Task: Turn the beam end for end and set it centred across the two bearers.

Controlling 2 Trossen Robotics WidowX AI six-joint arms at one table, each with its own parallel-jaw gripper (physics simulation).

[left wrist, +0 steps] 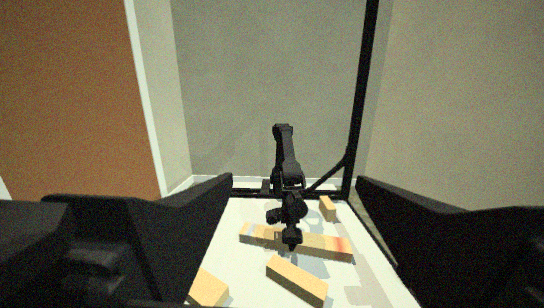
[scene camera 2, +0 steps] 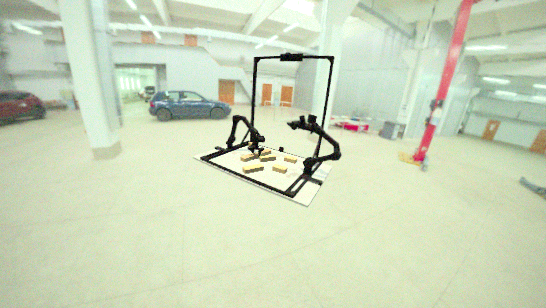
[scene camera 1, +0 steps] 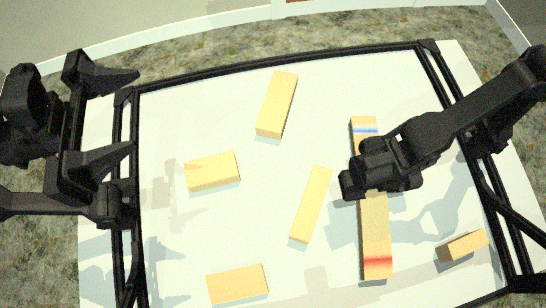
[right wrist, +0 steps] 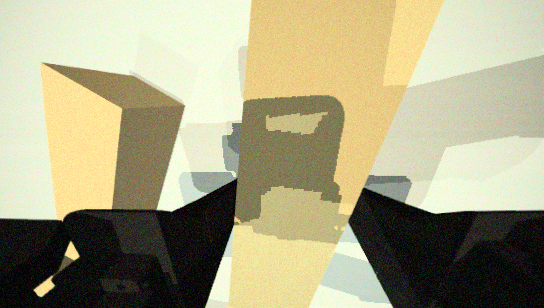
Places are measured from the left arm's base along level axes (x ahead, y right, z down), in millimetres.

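Where they show: left gripper, fingertip midpoint: (left wrist: 293, 180) (scene camera 2: 289, 122) (scene camera 1: 136, 105); right gripper, fingertip midpoint: (left wrist: 290, 243) (scene camera 2: 256, 156) (scene camera 1: 368, 193) (right wrist: 288, 183); left arm's base, link origin: (scene camera 2: 307, 173) (scene camera 1: 123, 216); right arm's base, link origin: (left wrist: 277, 192) (scene camera 2: 230, 148) (scene camera 1: 476, 147).
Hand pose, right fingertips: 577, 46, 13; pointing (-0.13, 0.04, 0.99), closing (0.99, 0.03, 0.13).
Note:
Things, the pixels of their top centre, and the offset from my right fingertips, as dx, dy, dz.
- beam, top centre: (right wrist: 287, 222) (scene camera 1: 373, 191) (left wrist: 292, 236) (scene camera 2: 256, 153) +1, +6, -32
- thick long block, top centre: (scene camera 1: 277, 99) (left wrist: 194, 279) (scene camera 2: 253, 166) -161, -268, -32
- narrow block, top centre: (right wrist: 81, 203) (scene camera 1: 311, 202) (left wrist: 295, 274) (scene camera 2: 267, 156) -139, +1, -38
- small block, top centre: (scene camera 1: 469, 243) (left wrist: 327, 202) +183, +181, -57
The beam (scene camera 1: 375, 225) (left wrist: 320, 242) (right wrist: 320, 50) is a long wooden bar lying on the table, with a blue stripe near its far end and a red stripe near its near end in scene camera 1. My right gripper (scene camera 1: 372, 188) (scene camera 2: 256, 151) (right wrist: 288, 183) is shut on the beam around its middle, one finger along each side. My left gripper (scene camera 1: 136, 110) is open and empty, raised at the left edge in scene camera 1. Two similar short blocks (scene camera 1: 212, 171) (scene camera 1: 237, 284) lie apart left of the beam; the frames do not mark which blocks are the bearers.
A thick long block (scene camera 1: 277, 105) lies towards the back in scene camera 1. A narrow block (scene camera 1: 311, 205) (left wrist: 295, 280) lies close left of the beam. A small block (scene camera 1: 462, 245) (left wrist: 327, 208) lies to its right. A black frame (scene camera 1: 280, 60) borders the white table.

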